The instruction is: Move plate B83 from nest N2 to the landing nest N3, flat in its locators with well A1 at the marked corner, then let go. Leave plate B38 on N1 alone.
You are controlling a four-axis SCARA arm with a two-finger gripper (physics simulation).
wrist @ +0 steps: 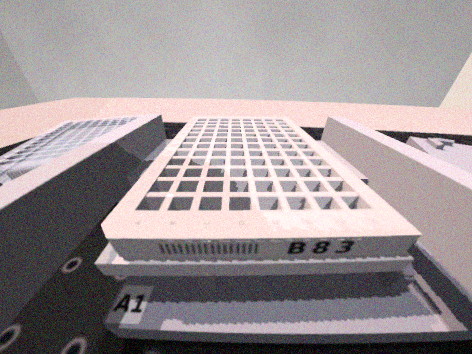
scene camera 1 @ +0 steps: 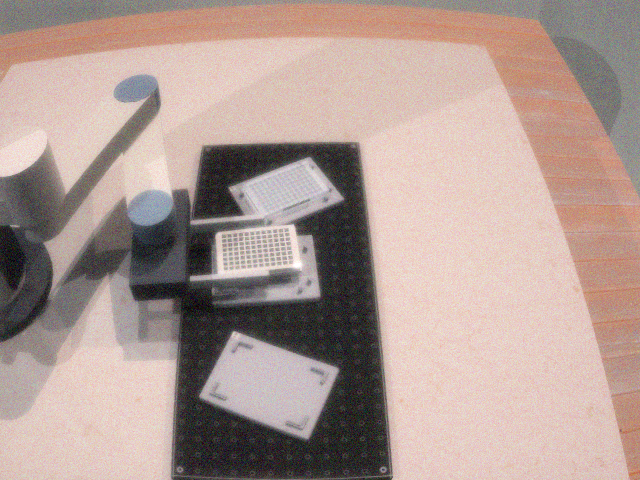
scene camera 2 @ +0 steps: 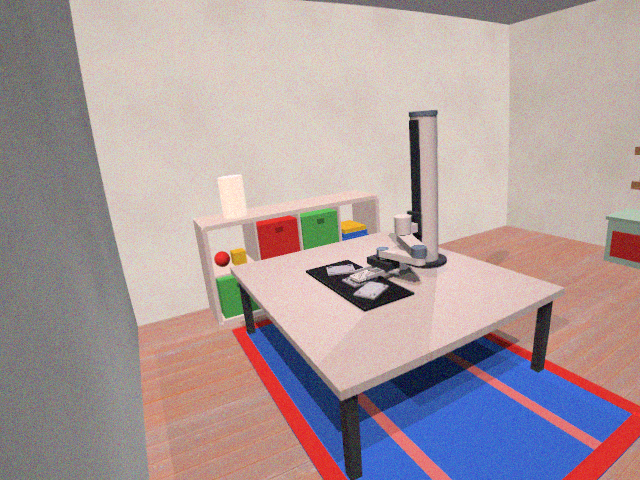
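My gripper [scene camera 1: 281, 246] [wrist: 244, 131] is shut on the long sides of the pale plate B83 [scene camera 1: 253, 249] [scene camera 2: 368, 274] [wrist: 260, 222], whose label faces the wrist camera. The plate looks level and is held above the middle nest N2 [scene camera 1: 311, 268] [wrist: 300, 316], with a shadowed gap below its near edge. An A1 mark [wrist: 131, 303] shows at that nest's near left corner in the wrist view. Nest N3 [scene camera 1: 271, 387] [scene camera 2: 371, 290] lies turned, with corner locators and no plate. Plate B38 [scene camera 1: 286, 186] [wrist: 75, 136] sits on nest N1 [scene camera 1: 333, 195], close beside one finger in scene camera 1.
The nests stand on a black perforated board [scene camera 1: 356, 330] [scene camera 2: 395, 293] on the pale table [scene camera 1: 465, 258] [scene camera 2: 444, 310]. The arm's column [scene camera 2: 429, 180] stands beside the board. A low shelf unit [scene camera 2: 289, 206] with coloured bins is behind the table.
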